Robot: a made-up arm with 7 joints.
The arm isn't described. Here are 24 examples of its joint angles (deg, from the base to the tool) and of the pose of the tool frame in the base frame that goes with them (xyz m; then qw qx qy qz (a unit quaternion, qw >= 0)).
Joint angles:
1: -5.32 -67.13 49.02 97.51 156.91 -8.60 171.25
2: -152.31 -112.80 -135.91 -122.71 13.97 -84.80 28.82
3: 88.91 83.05 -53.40 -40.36 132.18 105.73 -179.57
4: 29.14 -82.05 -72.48 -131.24 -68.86 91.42 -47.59
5: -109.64 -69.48 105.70 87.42 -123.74 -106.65 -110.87
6: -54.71 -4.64 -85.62 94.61 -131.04 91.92 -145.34
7: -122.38 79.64 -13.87 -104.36 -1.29 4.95 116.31
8: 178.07 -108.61 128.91 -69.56 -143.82 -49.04 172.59
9: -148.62 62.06 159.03 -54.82 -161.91 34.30 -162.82
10: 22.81 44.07 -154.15 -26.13 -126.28 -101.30 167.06
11: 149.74 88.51 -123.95 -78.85 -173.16 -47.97 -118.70
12: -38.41 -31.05 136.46 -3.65 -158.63 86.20 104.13
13: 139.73 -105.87 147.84 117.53 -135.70 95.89 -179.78
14: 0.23 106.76 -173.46 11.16 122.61 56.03 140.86
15: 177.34 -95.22 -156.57 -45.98 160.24 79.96 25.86
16: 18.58 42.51 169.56 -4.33 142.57 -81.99 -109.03
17: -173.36 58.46 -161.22 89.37 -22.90 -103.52 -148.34
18: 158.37 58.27 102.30 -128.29 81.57 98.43 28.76
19: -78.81 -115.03 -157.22 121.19 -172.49 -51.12 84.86
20: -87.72 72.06 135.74 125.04 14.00 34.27 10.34
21: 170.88 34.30 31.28 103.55 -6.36 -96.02 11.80
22: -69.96 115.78 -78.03 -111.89 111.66 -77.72 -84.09
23: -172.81 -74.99 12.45 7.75 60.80 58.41 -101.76
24: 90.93 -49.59 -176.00 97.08 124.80 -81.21 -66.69
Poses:
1: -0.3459 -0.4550 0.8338 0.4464 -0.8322 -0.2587 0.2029
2: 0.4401 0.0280 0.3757 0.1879 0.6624 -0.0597 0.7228
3: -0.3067 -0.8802 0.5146 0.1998 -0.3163 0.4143 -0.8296
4: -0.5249 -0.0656 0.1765 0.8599 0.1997 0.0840 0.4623
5: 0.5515 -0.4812 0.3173 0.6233 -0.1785 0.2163 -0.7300
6: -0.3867 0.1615 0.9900 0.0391 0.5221 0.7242 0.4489
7: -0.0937 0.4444 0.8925 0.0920 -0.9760 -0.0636 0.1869
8: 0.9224 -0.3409 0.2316 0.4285 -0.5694 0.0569 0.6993
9: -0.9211 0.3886 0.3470 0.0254 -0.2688 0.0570 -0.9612
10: 0.7758 -0.2869 0.9426 0.0297 -0.1986 -0.7479 0.6327
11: -0.9166 -0.0848 0.0399 0.7445 -0.2972 0.4925 -0.3390
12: -0.3928 -0.2327 1.2774 0.5081 0.7662 -0.3932 0.0104
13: 0.1465 0.4898 -0.1332 0.2039 0.2463 0.6538 -0.6858
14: 1.0928 0.0860 0.0087 0.7792 0.4568 -0.0678 -0.4238
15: 0.8991 0.1586 0.6064 0.2392 0.0536 0.9692 0.0242
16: 0.6391 -0.2939 1.1400 0.0856 0.4858 0.7465 0.4465
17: -0.4780 -0.1173 0.9983 0.5324 0.3177 0.6946 0.3649
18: -0.1726 -0.4254 0.5741 0.1758 -0.5178 -0.8334 0.0800
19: -0.1841 -0.1112 -0.1293 0.5644 0.8079 0.1276 -0.1116
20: 0.2651 0.1816 0.6844 0.1179 -0.2069 0.6958 0.6777
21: -0.6910 0.1546 0.6602 0.3203 0.3070 0.8931 0.0741
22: 0.5758 0.3685 0.2351 0.2263 0.8890 0.2918 -0.2708
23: 1.0649 0.0097 0.6785 0.4676 0.4118 -0.7352 0.2670
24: -0.0487 0.6815 0.3213 0.8527 -0.2573 0.4399 -0.1149
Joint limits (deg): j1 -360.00..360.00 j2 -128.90..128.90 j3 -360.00..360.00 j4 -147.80..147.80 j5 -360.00..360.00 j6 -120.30..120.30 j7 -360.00..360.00
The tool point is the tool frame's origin. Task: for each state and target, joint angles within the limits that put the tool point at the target. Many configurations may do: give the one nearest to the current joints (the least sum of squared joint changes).
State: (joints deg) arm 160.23 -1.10 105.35 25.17 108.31 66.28 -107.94
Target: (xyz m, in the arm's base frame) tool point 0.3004 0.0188 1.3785
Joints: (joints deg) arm 173.78 -9.53 110.55 6.85 111.33 69.65 -107.94
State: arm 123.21 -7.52 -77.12 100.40 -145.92 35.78 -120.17
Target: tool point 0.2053 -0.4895 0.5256
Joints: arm 113.69 30.23 -61.69 125.82 -146.14 25.62 -120.17
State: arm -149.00 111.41 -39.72 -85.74 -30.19 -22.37 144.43
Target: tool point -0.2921 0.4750 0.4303
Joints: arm -156.04 116.50 -37.36 -118.32 -27.98 -29.36 144.43
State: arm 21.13 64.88 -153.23 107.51 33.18 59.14 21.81
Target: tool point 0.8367 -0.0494 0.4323
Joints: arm 29.91 103.90 -137.46 75.29 39.54 56.40 21.81
